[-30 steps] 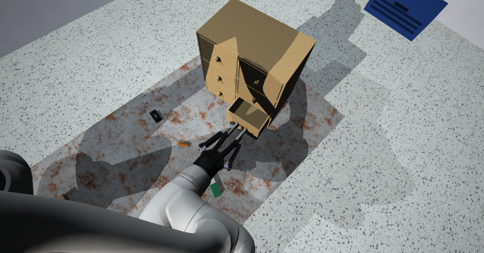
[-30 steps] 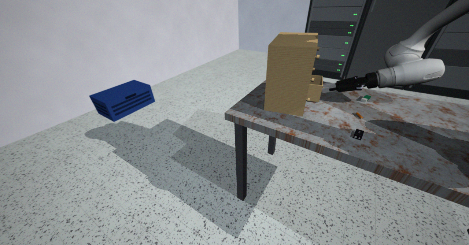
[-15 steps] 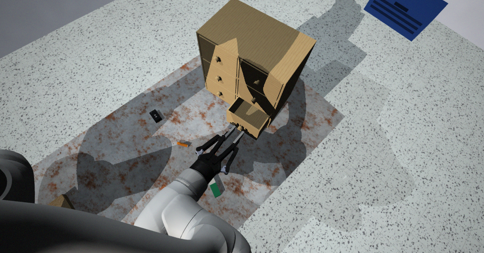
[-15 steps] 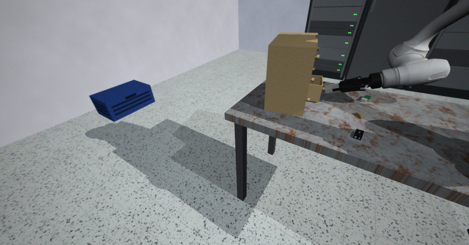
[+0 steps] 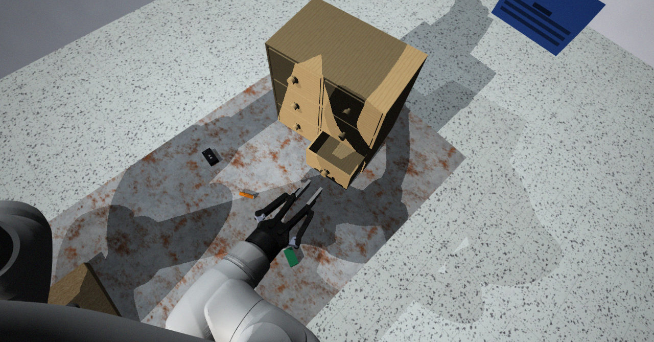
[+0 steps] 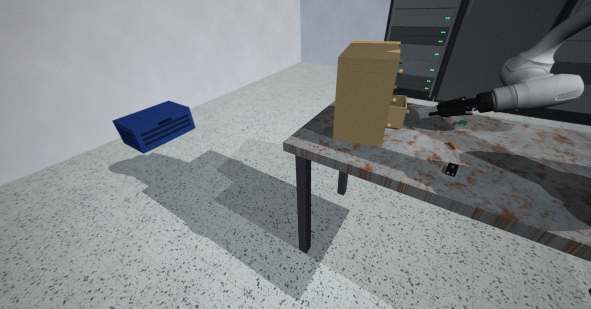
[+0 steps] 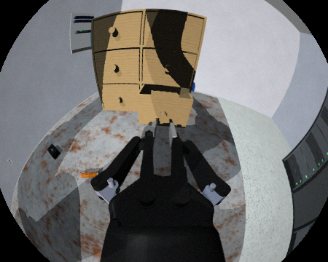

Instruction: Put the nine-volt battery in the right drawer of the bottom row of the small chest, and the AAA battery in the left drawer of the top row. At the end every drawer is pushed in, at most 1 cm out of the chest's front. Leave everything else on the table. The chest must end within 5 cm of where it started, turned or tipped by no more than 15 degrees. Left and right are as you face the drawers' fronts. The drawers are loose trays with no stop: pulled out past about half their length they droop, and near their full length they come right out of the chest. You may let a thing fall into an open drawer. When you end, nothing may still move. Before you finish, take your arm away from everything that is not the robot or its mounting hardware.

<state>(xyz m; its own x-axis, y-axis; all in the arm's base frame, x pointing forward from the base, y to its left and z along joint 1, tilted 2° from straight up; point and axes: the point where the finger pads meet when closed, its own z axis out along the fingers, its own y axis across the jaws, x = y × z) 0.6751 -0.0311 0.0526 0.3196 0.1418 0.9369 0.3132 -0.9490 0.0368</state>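
Now: hand 150 mm past the black nine-volt battery, 280 mm to the right of it and 60 mm above it. Round my hand: green-and-white nine-volt battery (120 mm behind, 80 mm to the right, 60 mm below); then orange AAA battery (130 mm behind, 110 mm to the left, 60 mm below).
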